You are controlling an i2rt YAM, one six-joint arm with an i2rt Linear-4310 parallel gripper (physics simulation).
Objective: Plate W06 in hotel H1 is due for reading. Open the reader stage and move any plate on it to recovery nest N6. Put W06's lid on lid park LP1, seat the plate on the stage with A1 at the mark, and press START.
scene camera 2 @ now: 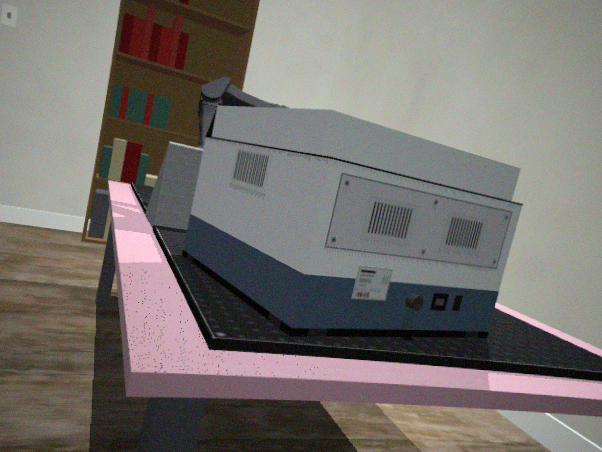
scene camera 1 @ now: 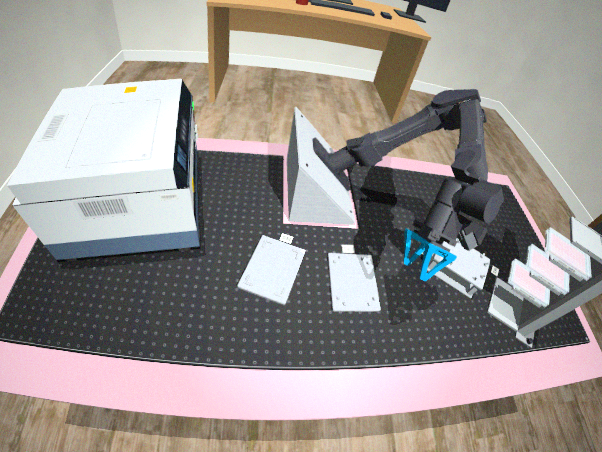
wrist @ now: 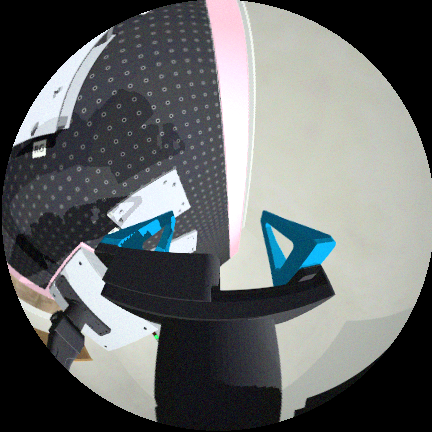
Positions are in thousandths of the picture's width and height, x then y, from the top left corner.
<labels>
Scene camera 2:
plate reader: 483, 492
reader back panel: 542, 669
</labels>
